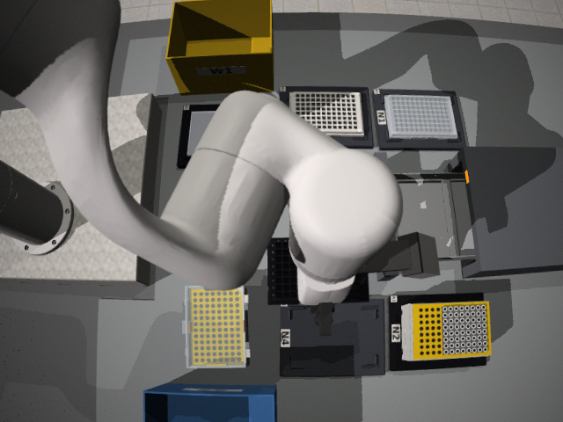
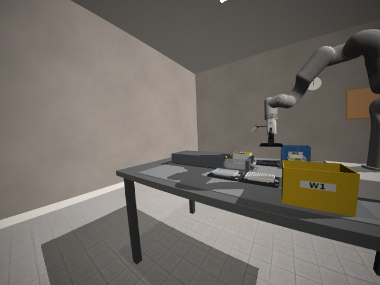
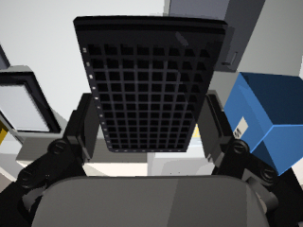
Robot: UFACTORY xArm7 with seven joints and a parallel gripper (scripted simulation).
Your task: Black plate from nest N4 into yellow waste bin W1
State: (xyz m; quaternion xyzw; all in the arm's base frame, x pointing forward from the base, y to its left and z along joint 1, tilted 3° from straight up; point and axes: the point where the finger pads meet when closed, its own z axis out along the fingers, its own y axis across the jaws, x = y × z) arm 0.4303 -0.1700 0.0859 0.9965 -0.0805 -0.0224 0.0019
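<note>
Now: the yellow waste bin W1 43 cm to the left of my hand, 12 cm below it and 8 cm behind it. Round my hand: work nest N4 (15 cm below, 9 cm to the right, 2 cm ahead); black plate (1 cm below); yellow tip rack (18 cm ahead, 12 cm to the right, 10 cm below).
</note>
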